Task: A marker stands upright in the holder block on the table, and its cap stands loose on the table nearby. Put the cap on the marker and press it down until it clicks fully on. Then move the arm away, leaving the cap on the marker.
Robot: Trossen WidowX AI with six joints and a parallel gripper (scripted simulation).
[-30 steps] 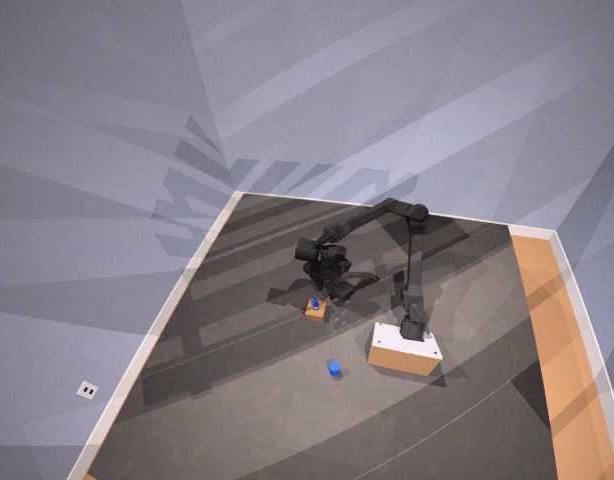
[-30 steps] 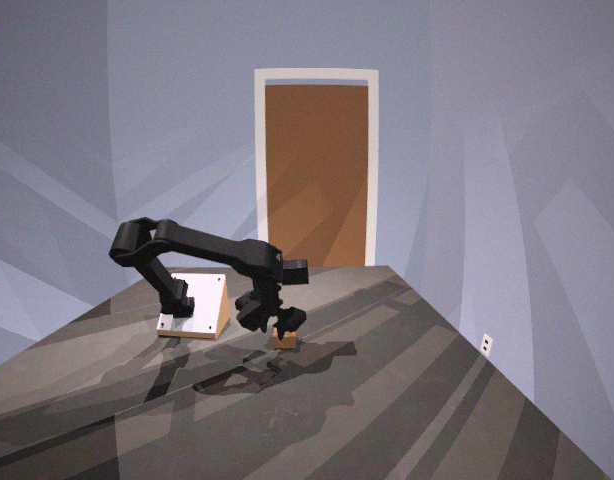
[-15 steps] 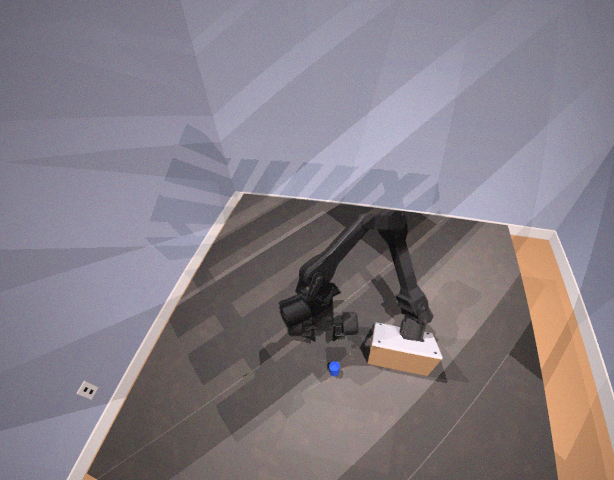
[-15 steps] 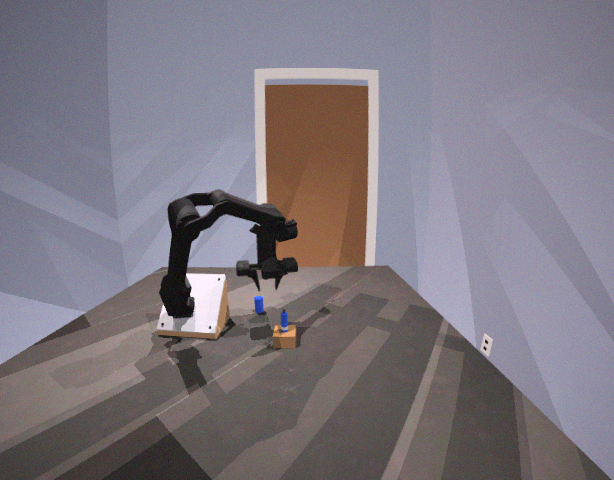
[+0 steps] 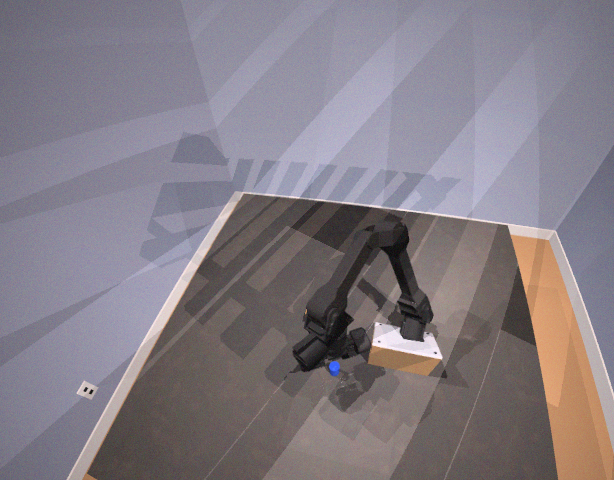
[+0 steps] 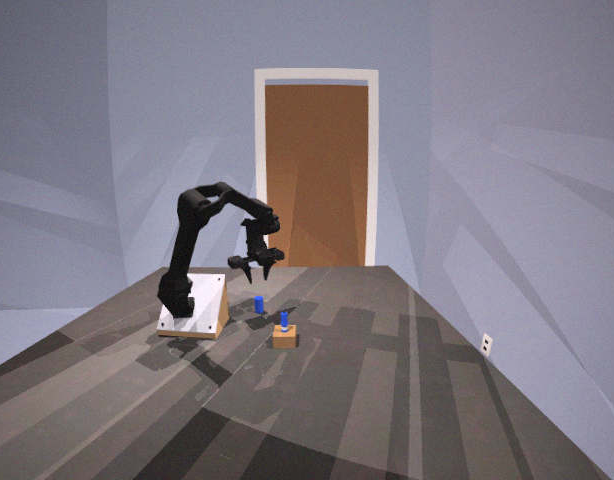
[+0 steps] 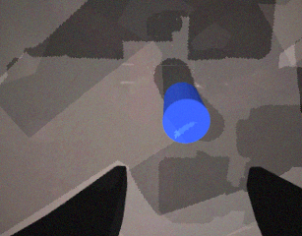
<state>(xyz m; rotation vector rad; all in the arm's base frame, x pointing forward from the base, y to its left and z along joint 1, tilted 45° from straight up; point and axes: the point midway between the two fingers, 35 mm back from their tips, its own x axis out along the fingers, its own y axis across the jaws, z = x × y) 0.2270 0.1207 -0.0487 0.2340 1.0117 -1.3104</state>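
Right now my gripper tip is 8 cm above the blue cap. From my gripper tip the other things lie so: holder block 20 cm to the right, 9 cm below, 9 cm ahead.
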